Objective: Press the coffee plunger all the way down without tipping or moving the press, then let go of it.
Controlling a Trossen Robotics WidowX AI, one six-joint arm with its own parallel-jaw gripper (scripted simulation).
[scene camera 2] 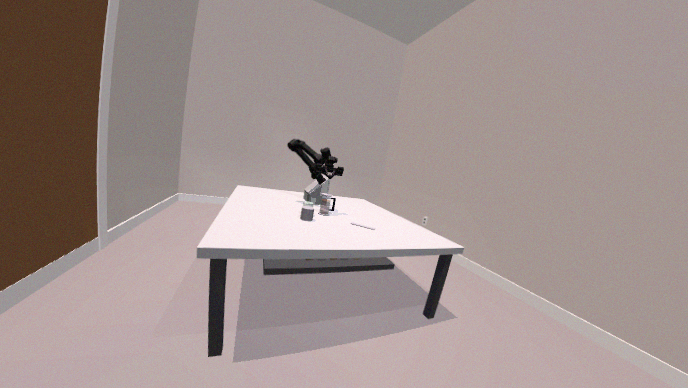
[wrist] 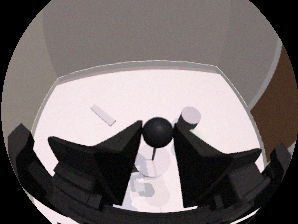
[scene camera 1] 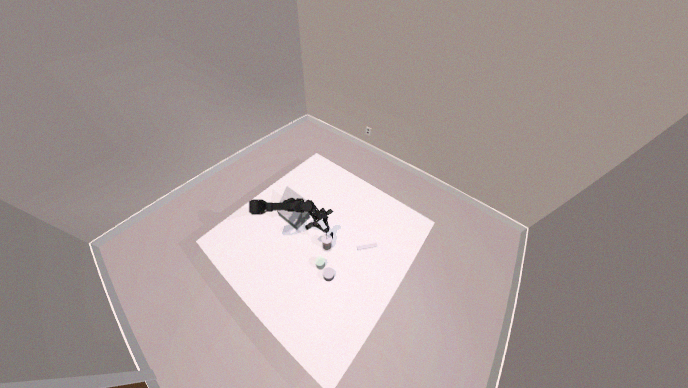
The pictures show: my gripper and a coffee press.
